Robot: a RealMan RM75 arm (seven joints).
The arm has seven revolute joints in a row. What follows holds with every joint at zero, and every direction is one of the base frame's.
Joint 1 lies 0.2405 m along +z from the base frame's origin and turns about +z.
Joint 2 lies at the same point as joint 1 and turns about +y.
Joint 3 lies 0.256 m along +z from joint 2 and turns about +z.
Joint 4 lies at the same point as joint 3 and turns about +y.
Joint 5 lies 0.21 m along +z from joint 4 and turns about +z.
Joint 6 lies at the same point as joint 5 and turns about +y.
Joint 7 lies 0.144 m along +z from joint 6 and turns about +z.
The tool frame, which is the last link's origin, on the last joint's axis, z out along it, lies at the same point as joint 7; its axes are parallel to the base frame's.
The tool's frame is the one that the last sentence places.
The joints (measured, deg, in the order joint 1, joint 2, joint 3, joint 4, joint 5, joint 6, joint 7), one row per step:
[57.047 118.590 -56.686 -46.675 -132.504 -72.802 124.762]
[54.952 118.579 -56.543 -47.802 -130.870 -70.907 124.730]
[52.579 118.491 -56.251 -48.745 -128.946 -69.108 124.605]
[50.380 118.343 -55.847 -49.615 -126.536 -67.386 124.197]
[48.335 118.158 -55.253 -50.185 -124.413 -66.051 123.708]
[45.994 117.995 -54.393 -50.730 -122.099 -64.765 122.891]
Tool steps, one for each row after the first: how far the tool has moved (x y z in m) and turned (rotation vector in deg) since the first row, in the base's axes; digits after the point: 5 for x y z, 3 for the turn. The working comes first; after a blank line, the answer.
Tool pose at each row, in the base's axes (x y z in m, rotation vector in deg; the steps are taken from these numbers as rounded here):
[0.10156 0.44339 -0.01385 -156.780 42.453 9.250]
[0.10997 0.44539 -0.00826 -153.948 43.952 12.373]
[0.12107 0.44644 -0.00191 -150.911 46.011 15.616]
[0.13054 0.44749 0.00547 -147.890 47.664 19.303]
[0.14107 0.44762 0.01265 -145.061 49.402 22.367]
[0.15415 0.44668 0.02082 -141.867 51.231 25.526]

[0.00841 0.00200 0.00559 2.628 1.871 -1.295]
[0.01951 0.00305 0.01194 5.225 3.957 -3.015]
[0.02898 0.00410 0.01932 7.873 6.371 -4.434]
[0.03951 0.00423 0.02650 10.176 8.461 -5.951]
[0.05259 0.00329 0.03467 12.708 10.658 -7.632]

